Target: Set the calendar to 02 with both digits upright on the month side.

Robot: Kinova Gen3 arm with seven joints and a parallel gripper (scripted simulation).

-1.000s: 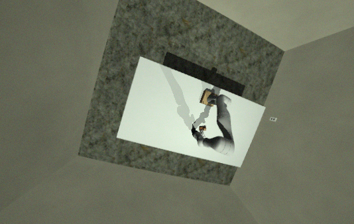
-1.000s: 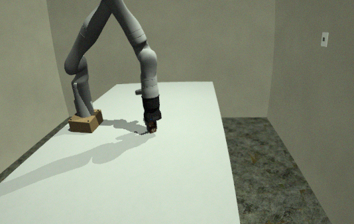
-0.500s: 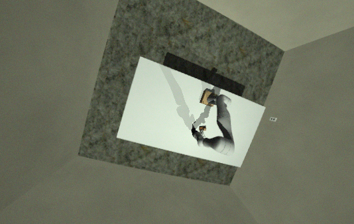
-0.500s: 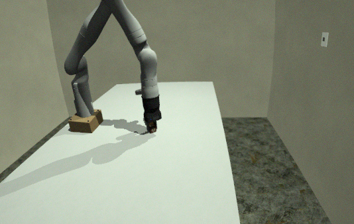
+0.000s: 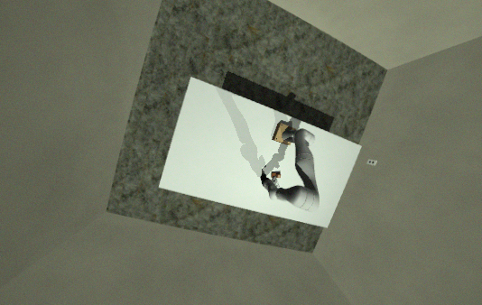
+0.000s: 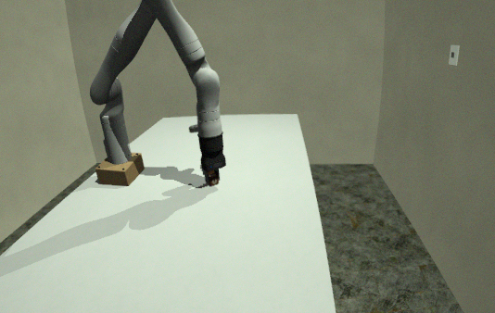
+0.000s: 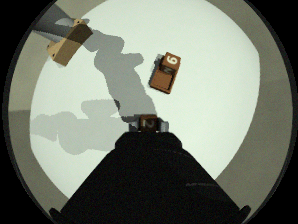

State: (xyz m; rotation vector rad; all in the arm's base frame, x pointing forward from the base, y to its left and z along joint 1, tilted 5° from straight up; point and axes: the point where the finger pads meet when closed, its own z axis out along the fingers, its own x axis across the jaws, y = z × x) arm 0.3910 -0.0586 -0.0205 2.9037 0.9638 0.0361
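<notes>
My gripper is now 10 mm above the brown calendar cube. Round my hand: brown tray: 30 mm behind, 100 mm to the left, 20 mm below.
</notes>
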